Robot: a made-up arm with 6 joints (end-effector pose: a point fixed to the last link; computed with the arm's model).
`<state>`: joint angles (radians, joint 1 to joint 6).
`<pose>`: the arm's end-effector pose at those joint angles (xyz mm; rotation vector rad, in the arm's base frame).
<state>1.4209 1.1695 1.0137 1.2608 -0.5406 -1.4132</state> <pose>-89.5 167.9 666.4 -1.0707 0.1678 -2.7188</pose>
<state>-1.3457 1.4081 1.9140 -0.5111 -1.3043 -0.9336</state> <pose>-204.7 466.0 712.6 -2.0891 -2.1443 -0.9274</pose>
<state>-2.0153 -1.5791 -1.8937 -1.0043 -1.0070 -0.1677</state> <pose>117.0 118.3 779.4 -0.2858 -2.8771 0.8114</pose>
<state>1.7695 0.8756 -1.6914 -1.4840 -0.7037 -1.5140</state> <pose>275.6 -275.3 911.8 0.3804 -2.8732 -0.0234</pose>
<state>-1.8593 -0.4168 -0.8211 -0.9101 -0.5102 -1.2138</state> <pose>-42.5 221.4 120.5 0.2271 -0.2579 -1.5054</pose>
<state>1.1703 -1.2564 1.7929 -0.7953 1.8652 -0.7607</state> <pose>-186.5 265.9 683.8 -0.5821 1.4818 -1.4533</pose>
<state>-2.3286 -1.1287 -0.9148 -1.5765 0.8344 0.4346</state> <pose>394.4 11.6 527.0 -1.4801 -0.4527 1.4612</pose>
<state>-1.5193 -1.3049 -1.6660 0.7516 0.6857 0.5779</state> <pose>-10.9 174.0 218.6 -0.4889 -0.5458 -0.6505</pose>
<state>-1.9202 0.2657 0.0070 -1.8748 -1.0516 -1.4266</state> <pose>178.5 580.7 304.8 1.9830 0.3130 -1.0423</pose>
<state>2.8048 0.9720 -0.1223 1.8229 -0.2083 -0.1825</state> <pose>-18.4 262.2 597.9 -0.2978 1.4024 -1.5838</pose>
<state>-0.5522 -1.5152 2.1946 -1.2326 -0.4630 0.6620</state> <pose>-167.6 308.1 615.8 1.7280 1.2442 0.2784</pose>
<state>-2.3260 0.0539 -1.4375 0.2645 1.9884 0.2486</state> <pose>-23.5 461.5 58.3 0.5351 0.4253 -0.2630</pose>
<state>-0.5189 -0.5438 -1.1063 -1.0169 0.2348 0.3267</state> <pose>11.9 366.7 408.3 0.5995 -0.5488 -0.1016</pose>
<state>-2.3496 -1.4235 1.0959 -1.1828 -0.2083 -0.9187</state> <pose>-117.6 -58.7 471.7 -0.6655 0.7387 -0.5839</pose>
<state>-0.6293 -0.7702 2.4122 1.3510 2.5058 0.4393</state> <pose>433.7 528.6 531.3 1.0334 -1.0201 -0.2915</pose>
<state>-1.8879 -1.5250 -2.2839 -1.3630 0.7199 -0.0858</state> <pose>110.6 150.3 824.8 -2.2678 -1.7980 0.4185</pose>
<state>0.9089 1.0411 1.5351 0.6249 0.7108 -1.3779</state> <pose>-138.8 306.0 996.6 -1.7111 1.4451 -1.9920</pose>
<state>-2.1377 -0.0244 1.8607 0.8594 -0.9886 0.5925</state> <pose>215.5 25.7 213.0 0.1019 0.5716 0.8545</pose>
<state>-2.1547 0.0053 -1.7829 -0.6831 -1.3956 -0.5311</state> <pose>3.3 44.5 233.9 0.1144 2.5102 1.8838</pose>
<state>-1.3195 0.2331 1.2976 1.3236 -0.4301 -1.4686</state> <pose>239.8 49.9 639.0 -1.5947 1.5055 0.6851</pose>
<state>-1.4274 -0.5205 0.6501 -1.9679 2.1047 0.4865</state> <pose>-71.9 590.8 257.8 0.9467 -0.6209 2.4099</pose>
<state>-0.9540 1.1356 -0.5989 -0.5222 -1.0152 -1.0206</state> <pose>-38.4 583.8 954.4 -0.5845 -2.3102 1.9731</pose>
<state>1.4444 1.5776 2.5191 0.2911 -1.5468 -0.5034</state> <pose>371.3 -316.1 851.7 -0.9839 -0.1990 -0.1410</pose>
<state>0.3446 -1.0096 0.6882 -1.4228 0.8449 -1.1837</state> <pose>-263.9 306.2 595.3 1.3851 0.5790 1.7599</pose>
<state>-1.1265 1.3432 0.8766 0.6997 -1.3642 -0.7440</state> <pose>-268.6 324.5 623.8 0.7683 2.1321 0.0126</pose>
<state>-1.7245 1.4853 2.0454 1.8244 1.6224 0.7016</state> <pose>231.9 148.9 231.3 -0.1548 -1.3245 -2.5453</pose>
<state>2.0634 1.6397 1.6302 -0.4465 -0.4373 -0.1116</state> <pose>353.2 -175.0 291.1 0.3717 -0.0718 0.5400</pose>
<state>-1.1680 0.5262 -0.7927 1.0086 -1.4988 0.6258</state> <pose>-151.0 157.8 799.0 -0.8824 0.8883 -0.5939</pose>
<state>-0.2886 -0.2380 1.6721 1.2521 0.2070 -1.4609</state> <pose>407.4 298.8 557.7 -1.4503 0.2238 2.0191</pose>
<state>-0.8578 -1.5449 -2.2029 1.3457 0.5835 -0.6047</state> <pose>-88.3 648.1 388.4 0.5376 0.6712 -1.6390</pose>
